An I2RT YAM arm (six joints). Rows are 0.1 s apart.
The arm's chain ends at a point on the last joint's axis. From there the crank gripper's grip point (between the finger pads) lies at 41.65 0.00 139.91 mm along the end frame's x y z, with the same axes.
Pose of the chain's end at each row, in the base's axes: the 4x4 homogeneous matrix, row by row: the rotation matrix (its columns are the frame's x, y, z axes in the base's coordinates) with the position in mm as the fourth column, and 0 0 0 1 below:
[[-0.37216, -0.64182, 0.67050, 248.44], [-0.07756, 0.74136, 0.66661, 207.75], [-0.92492, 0.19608, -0.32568, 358.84], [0, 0, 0, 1]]
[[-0.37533, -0.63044, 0.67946, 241.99], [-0.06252, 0.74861, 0.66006, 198.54], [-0.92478, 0.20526, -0.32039, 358.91], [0, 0, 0, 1]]
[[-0.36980, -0.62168, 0.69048, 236.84], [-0.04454, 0.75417, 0.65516, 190.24], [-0.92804, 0.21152, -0.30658, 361.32], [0, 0, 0, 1]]
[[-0.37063, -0.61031, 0.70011, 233.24], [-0.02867, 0.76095, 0.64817, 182.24], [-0.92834, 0.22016, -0.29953, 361.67], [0, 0, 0, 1]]
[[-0.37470, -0.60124, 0.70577, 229.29], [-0.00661, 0.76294, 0.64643, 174.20], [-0.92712, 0.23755, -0.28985, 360.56], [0, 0, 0, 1]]
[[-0.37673, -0.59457, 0.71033, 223.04], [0.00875, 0.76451, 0.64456, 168.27], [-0.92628, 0.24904, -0.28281, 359.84], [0, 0, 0, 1]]
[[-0.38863, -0.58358, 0.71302, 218.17], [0.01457, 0.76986, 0.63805, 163.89], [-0.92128, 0.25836, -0.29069, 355.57], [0, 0, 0, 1]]
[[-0.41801, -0.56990, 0.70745, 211.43], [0.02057, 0.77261, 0.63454, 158.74], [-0.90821, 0.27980, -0.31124, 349.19], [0, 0, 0, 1]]
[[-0.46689, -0.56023, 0.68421, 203.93], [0.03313, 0.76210, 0.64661, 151.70], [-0.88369, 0.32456, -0.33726, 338.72], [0, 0, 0, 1]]
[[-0.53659, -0.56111, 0.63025, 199.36], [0.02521, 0.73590, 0.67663, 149.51], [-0.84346, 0.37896, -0.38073, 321.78], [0, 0, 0, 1]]
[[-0.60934, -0.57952, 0.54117, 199.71], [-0.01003, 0.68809, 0.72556, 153.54], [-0.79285, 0.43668, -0.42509, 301.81], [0, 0, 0, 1]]
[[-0.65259, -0.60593, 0.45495, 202.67], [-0.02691, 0.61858, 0.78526, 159.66], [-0.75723, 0.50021, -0.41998, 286.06], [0, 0, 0, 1]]
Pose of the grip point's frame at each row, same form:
[[-0.37216, -0.64182, 0.67050, 326.75], [-0.07756, 0.74136, 0.66661, 297.79], [-0.92492, 0.19608, -0.32568, 274.75], [0, 0, 0, 1]]
[[-0.37533, -0.63044, 0.67946, 321.42], [-0.06252, 0.74861, 0.66006, 288.29], [-0.92478, 0.20526, -0.32039, 275.57], [0, 0, 0, 1]]
[[-0.36980, -0.62168, 0.69048, 318.04], [-0.04454, 0.75417, 0.65516, 280.05], [-0.92804, 0.21152, -0.30658, 279.77], [0, 0, 0, 1]]
[[-0.37063, -0.61031, 0.70011, 315.76], [-0.02867, 0.76095, 0.64817, 271.73], [-0.92834, 0.22016, -0.29953, 281.10], [0, 0, 0, 1]]
[[-0.37470, -0.60124, 0.70577, 312.43], [-0.00661, 0.76294, 0.64643, 264.37], [-0.92712, 0.23755, -0.28985, 281.39], [0, 0, 0, 1]]
[[-0.37673, -0.59457, 0.71033, 306.73], [0.00875, 0.76451, 0.64456, 258.81], [-0.92628, 0.24904, -0.28281, 281.69], [0, 0, 0, 1]]
[[-0.38863, -0.58358, 0.71302, 301.74], [0.01457, 0.76986, 0.63805, 253.77], [-0.92128, 0.25836, -0.29069, 276.53], [0, 0, 0, 1]]
[[-0.41801, -0.56990, 0.70745, 293.00], [0.02057, 0.77261, 0.63454, 248.38], [-0.90821, 0.27980, -0.31124, 267.82], [0, 0, 0, 1]]
[[-0.46689, -0.56023, 0.68421, 280.21], [0.03313, 0.76210, 0.64661, 243.55], [-0.88369, 0.32456, -0.33726, 254.73], [0, 0, 0, 1]]
[[-0.53659, -0.56111, 0.63025, 265.19], [0.02521, 0.73590, 0.67663, 245.23], [-0.84346, 0.37896, -0.38073, 233.38], [0, 0, 0, 1]]
[[-0.60934, -0.57952, 0.54117, 250.05], [-0.01003, 0.68809, 0.72556, 254.64], [-0.79285, 0.43668, -0.42509, 209.31], [0, 0, 0, 1]]
[[-0.65259, -0.60593, 0.45495, 239.14], [-0.02691, 0.61858, 0.78526, 268.40], [-0.75723, 0.50021, -0.41998, 195.76], [0, 0, 0, 1]]

